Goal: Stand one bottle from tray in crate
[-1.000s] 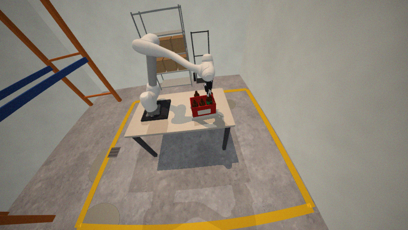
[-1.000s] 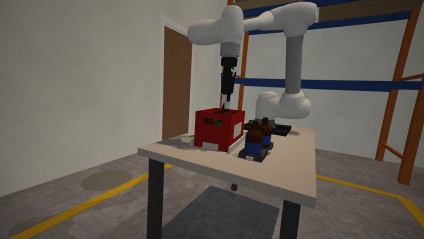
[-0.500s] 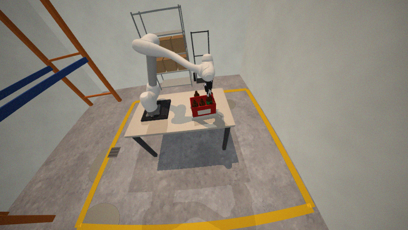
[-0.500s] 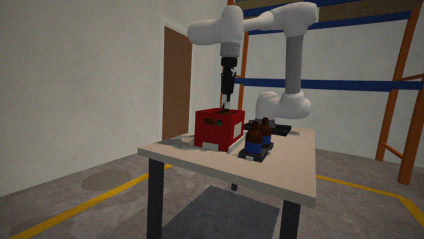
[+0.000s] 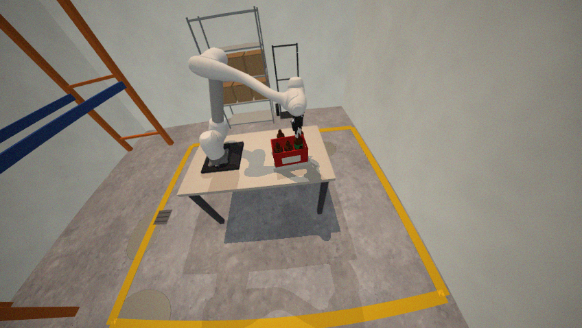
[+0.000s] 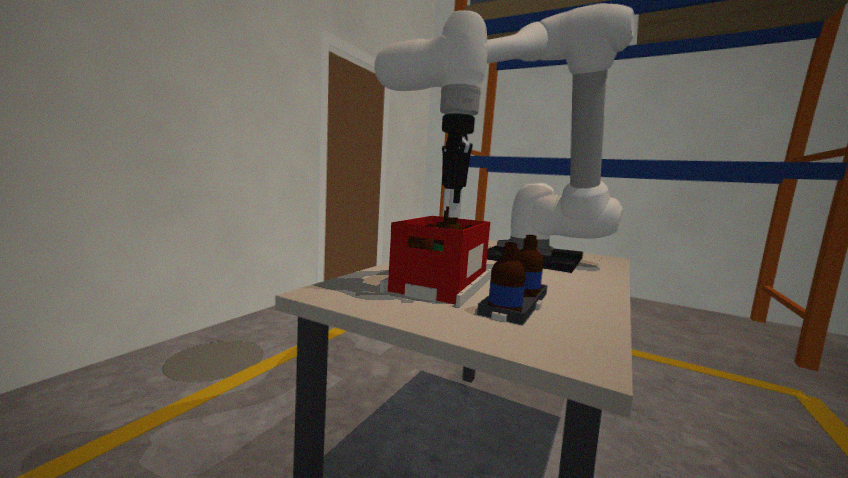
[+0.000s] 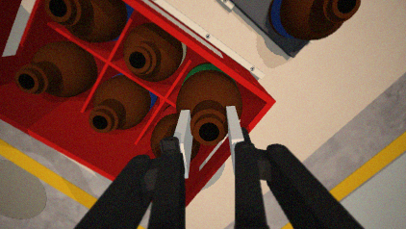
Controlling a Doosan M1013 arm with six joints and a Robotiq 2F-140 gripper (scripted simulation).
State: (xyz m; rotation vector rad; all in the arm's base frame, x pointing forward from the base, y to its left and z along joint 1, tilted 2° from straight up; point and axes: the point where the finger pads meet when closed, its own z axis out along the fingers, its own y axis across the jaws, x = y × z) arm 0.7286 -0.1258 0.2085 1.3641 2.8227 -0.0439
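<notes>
My hand is 15 cm above the red crate, 9 cm past it and 4 cm to the left of it. The rest, counted from my hand: dark grey tray (22 cm below, 17 cm to the left, 4 cm behind).
</notes>
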